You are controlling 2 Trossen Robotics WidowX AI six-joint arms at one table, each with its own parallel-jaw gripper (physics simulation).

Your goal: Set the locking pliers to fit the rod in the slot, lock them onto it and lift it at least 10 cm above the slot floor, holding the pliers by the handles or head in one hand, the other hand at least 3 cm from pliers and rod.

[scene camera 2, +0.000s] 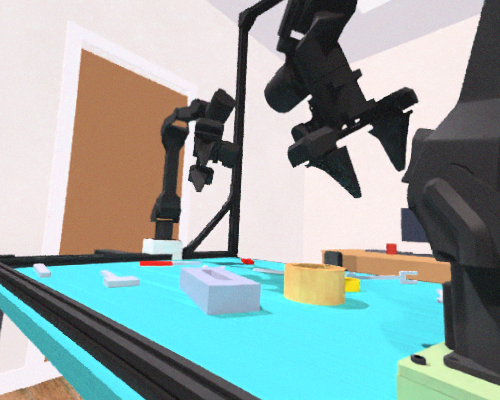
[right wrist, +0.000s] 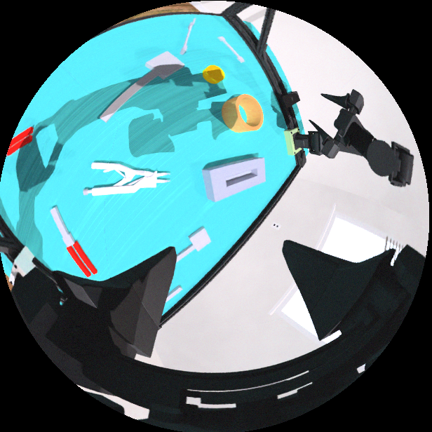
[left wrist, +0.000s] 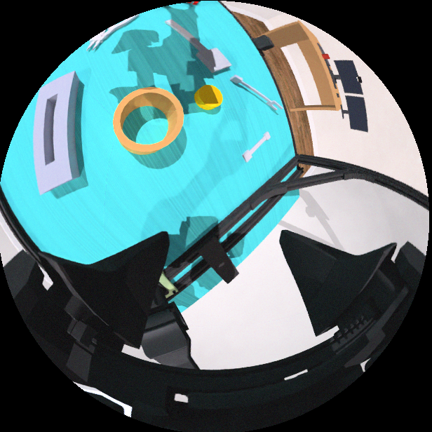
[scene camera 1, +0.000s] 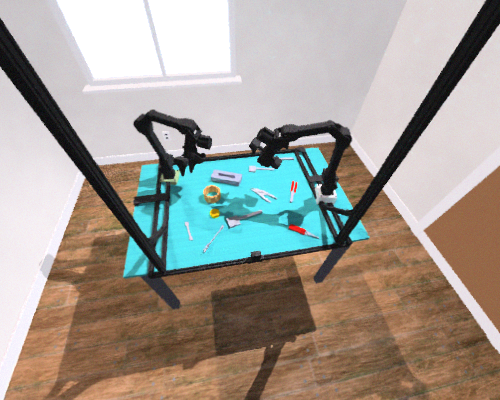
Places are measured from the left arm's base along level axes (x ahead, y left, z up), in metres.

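Pixels of known places: left gripper, between the fingertips: (scene camera 2: pixel 380 183) (scene camera 1: pixel 186 174); right gripper, between the fingertips: (scene camera 2: pixel 200 179); left arm's base, origin of its link: (scene camera 1: pixel 169 175); right arm's base, origin of its link: (scene camera 2: pixel 163 240) (scene camera 1: pixel 326 190).
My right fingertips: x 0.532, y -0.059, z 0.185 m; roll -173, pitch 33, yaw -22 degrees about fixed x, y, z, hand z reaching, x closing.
For each thing: its top centre in the pictures, then the offset to it from my right fingertips.
- white locking pliers, centre of its top: (scene camera 1: pixel 263 195) 0.045 m ahead, 0.080 m right, 0.199 m down
- pale slotted block, centre of its top: (scene camera 2: pixel 214 274) (scene camera 1: pixel 226 175) 0.181 m back, 0.059 m left, 0.178 m down
- wooden ring, centre of its top: (scene camera 2: pixel 314 266) (scene camera 1: pixel 211 191) 0.255 m back, 0.084 m right, 0.163 m down
- yellow piece, centre of its top: (scene camera 2: pixel 346 279) (scene camera 1: pixel 214 212) 0.229 m back, 0.208 m right, 0.194 m down
- grey hammer-like tool, centre of its top: (scene camera 1: pixel 245 216) 0.060 m back, 0.231 m right, 0.200 m down
The white locking pliers (scene camera 1: pixel 262 194) (right wrist: pixel 125 179) lie flat on the table, jaws toward the pale slotted block (scene camera 1: pixel 227 181) (scene camera 2: pixel 232 298) (left wrist: pixel 65 125) (right wrist: pixel 215 185) and handles spread; part of them shows at the top left of the left wrist view. The block stands upright near the table's far edge. The rod cannot be made out inside the dark slot. My left gripper (scene camera 1: pixel 186 170) (scene camera 2: pixel 380 183) (left wrist: pixel 226 237) (right wrist: pixel 315 106) is open and empty, high above the table's left side. My right gripper (scene camera 1: pixel 263 155) (scene camera 2: pixel 200 178) (right wrist: pixel 231 250) is open and empty, high above the table, apart from pliers and block.
A wooden ring (scene camera 1: pixel 212 200) (scene camera 2: pixel 314 285) (left wrist: pixel 118 122) stands near the block, with a yellow piece (scene camera 1: pixel 214 213) (left wrist: pixel 208 97) beside it. A grey hammer-like tool (scene camera 1: pixel 247 216), two red-handled tools (scene camera 1: pixel 297 229) (scene camera 1: pixel 294 187), and several small pale tools lie around.
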